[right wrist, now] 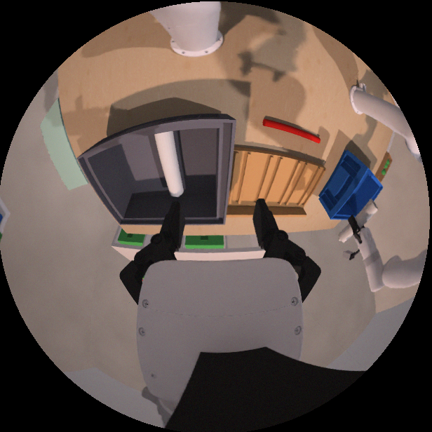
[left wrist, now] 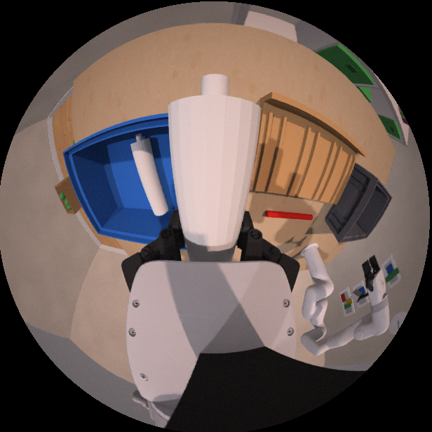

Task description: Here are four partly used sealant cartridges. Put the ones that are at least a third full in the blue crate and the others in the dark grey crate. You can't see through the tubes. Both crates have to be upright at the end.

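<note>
My left gripper [left wrist: 210, 208] [right wrist: 352, 216] is shut on a white cartridge [left wrist: 215, 165] [right wrist: 368, 212], whose nozzle end points away in the left wrist view. It holds it above the table near the blue crate [left wrist: 117, 215] [right wrist: 357, 192], which stands upright. A second white cartridge [left wrist: 150, 177] lies inside the blue crate. The dark grey crate [right wrist: 227, 170] [left wrist: 370, 190] stands upright; a white cartridge [right wrist: 170, 162] leans inside it. My right gripper [right wrist: 218, 209] [left wrist: 367, 259] is open and empty near the dark grey crate. A fourth cartridge does not show; the held cartridge hides part of the blue crate.
An orange-brown slotted wooden rack [left wrist: 315, 118] [right wrist: 270, 211] lies between the crates, with no cartridge visible in its slots. A red bar [left wrist: 289, 215] [right wrist: 292, 131] lies beside it. A white arm base [right wrist: 196, 42] stands beyond the dark crate. Green bins [left wrist: 345, 62] [right wrist: 204, 242] are beyond the table edge.
</note>
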